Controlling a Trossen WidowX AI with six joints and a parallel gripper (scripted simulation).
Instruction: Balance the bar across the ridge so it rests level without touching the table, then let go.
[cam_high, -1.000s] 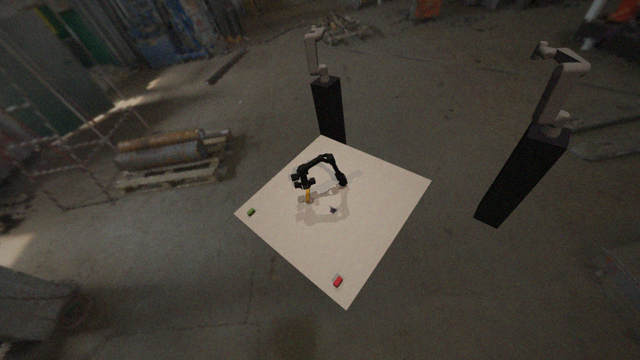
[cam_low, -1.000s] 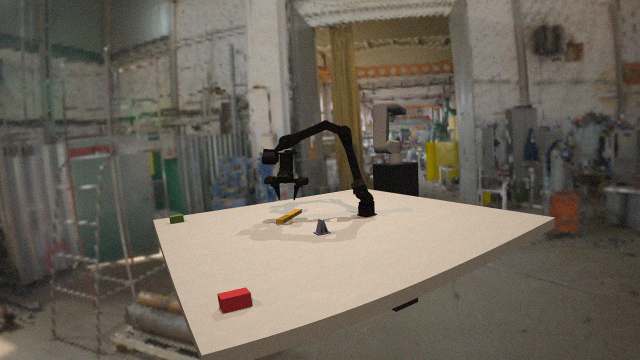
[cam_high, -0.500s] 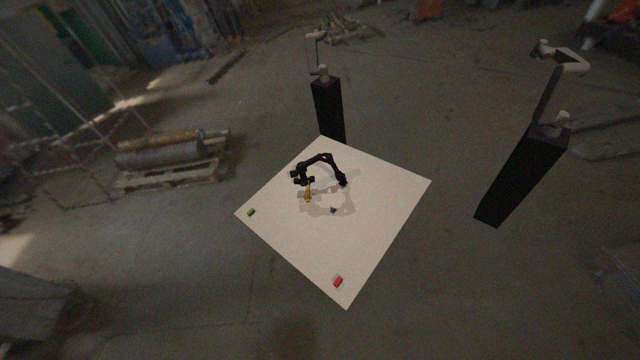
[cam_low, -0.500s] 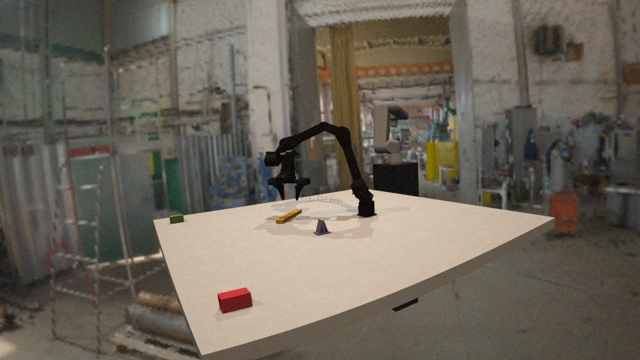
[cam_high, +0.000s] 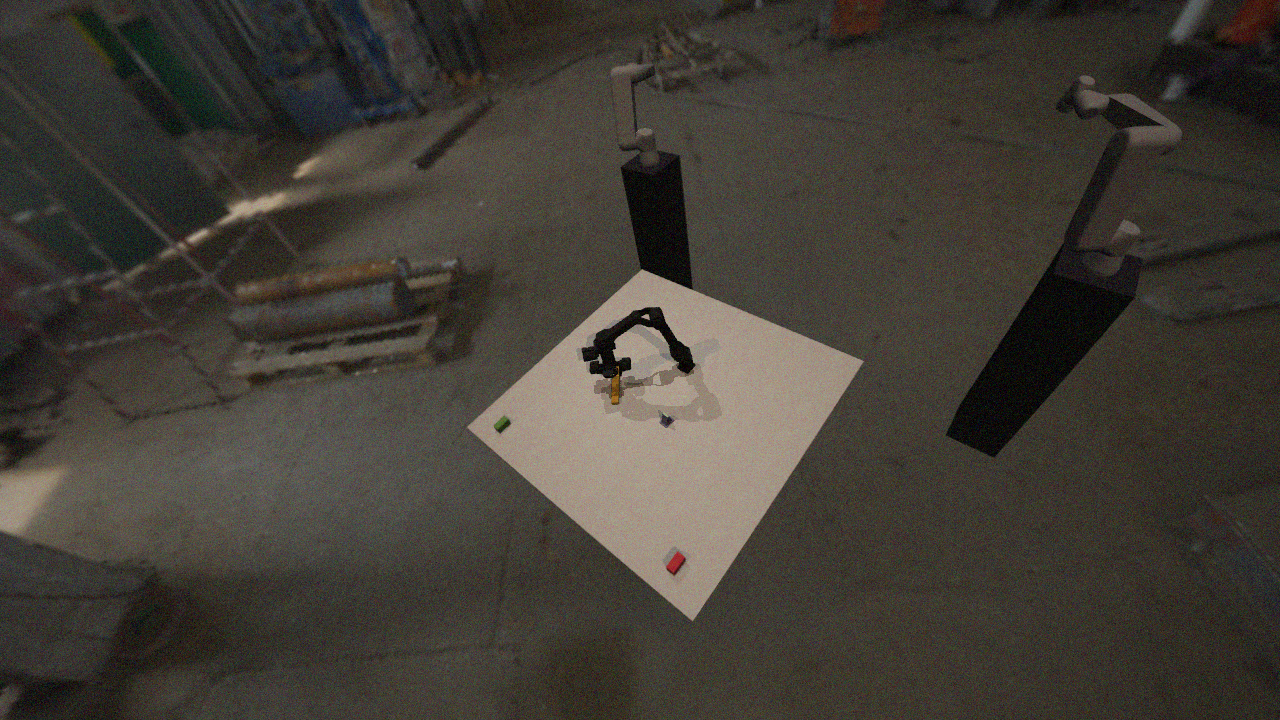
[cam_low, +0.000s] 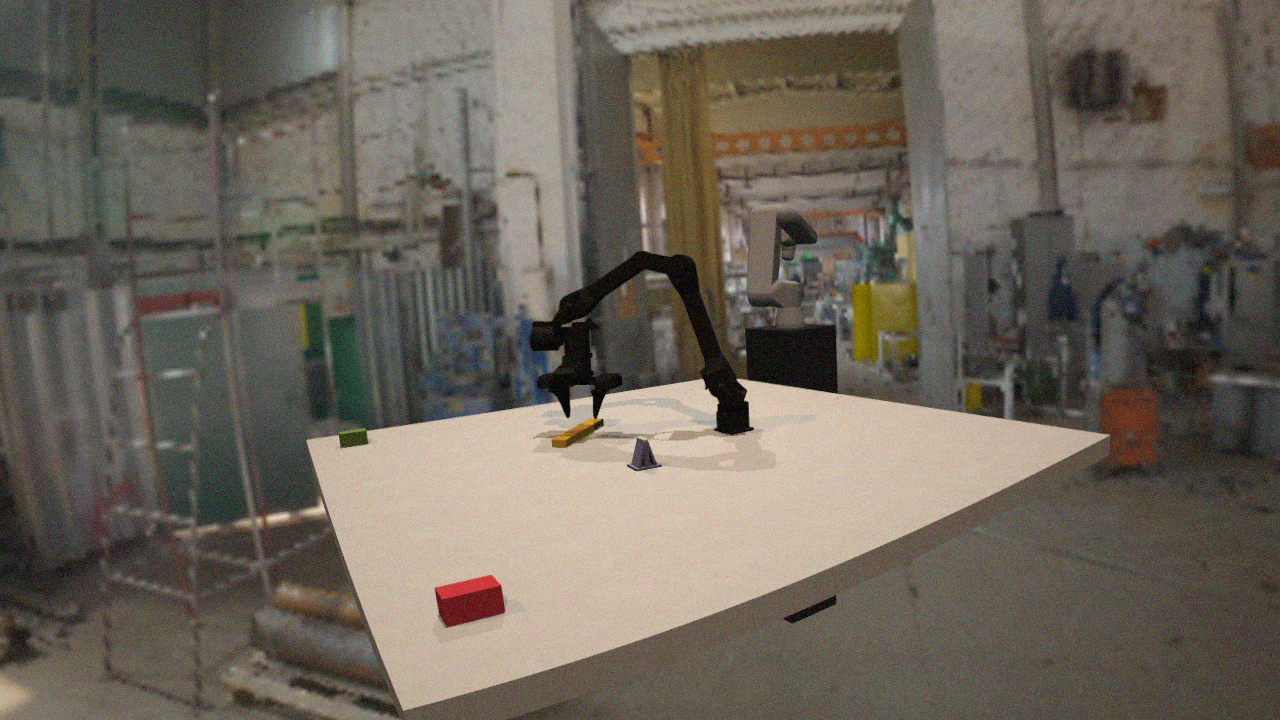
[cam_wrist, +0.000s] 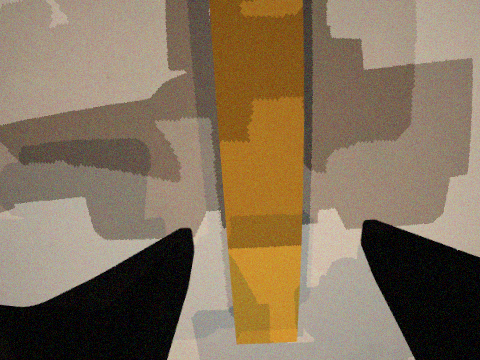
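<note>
My gripper tip is now 2 cm short of the bar, 2 cm to the right of it and 3 cm above it. From my gripper tip the other things lie so: green block: 49 cm ahead, 27 cm to the right, 2 cm below; then red block: 49 cm ahead, 73 cm to the left, 2 cm below.
</note>
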